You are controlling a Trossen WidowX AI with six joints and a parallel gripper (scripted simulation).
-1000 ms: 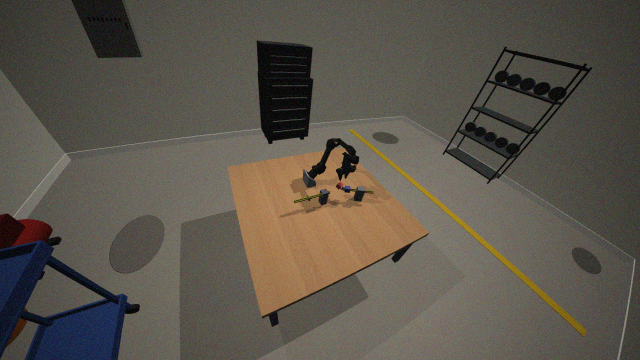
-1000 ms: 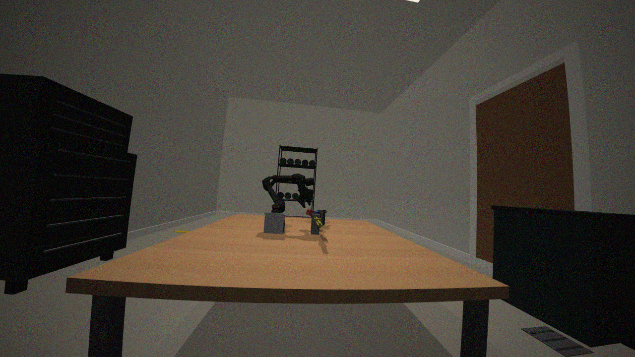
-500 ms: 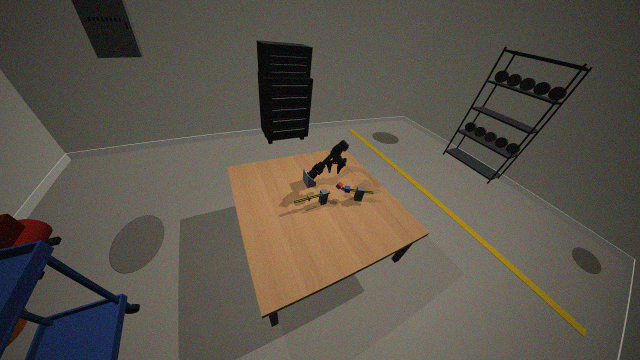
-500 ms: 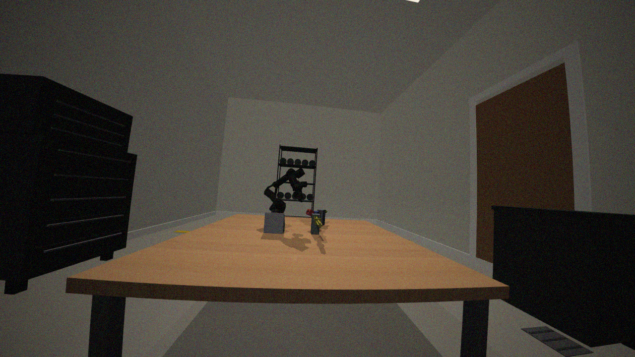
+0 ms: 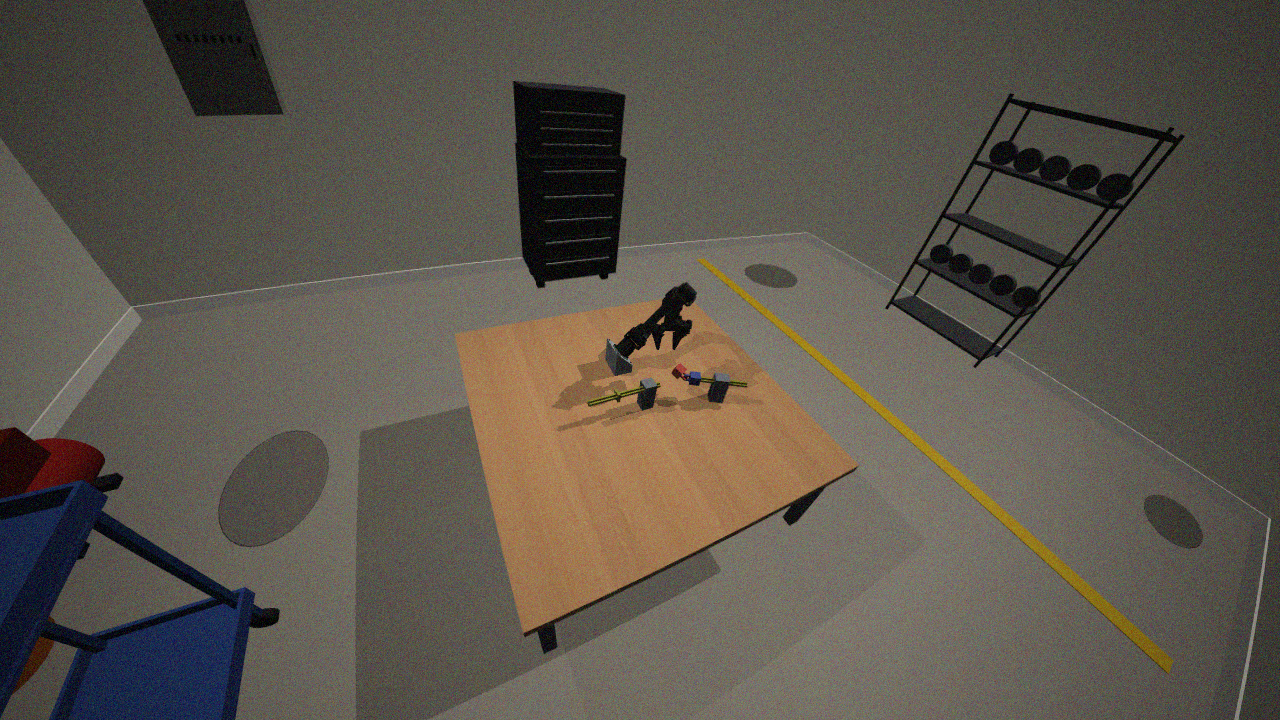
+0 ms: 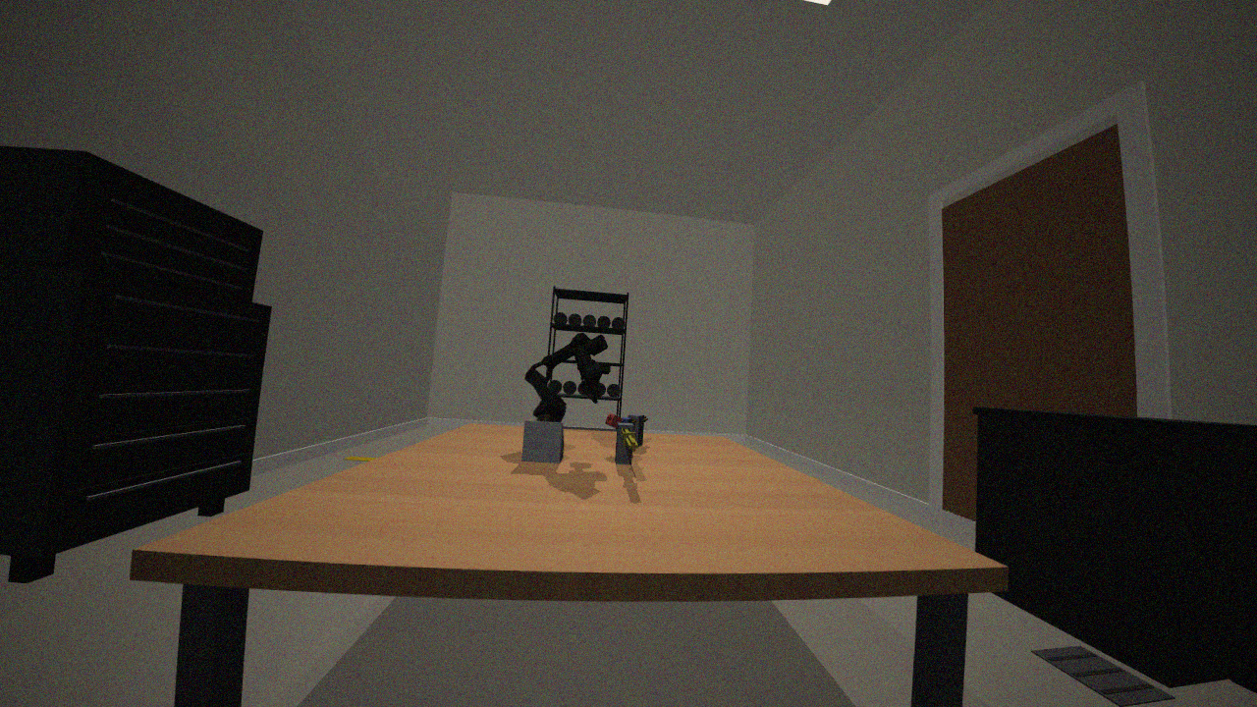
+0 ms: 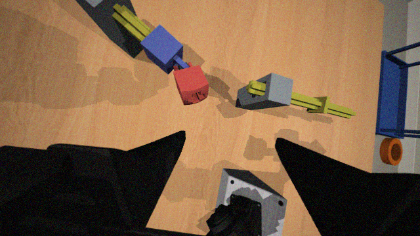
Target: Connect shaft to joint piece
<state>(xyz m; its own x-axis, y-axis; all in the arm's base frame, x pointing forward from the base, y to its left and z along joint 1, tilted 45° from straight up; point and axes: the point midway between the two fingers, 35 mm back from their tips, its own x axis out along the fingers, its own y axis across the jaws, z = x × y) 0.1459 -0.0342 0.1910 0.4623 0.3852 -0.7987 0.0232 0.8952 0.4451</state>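
My gripper tip is 8 cm above the red square block, 7 cm short of it and 4 cm to the right of it.
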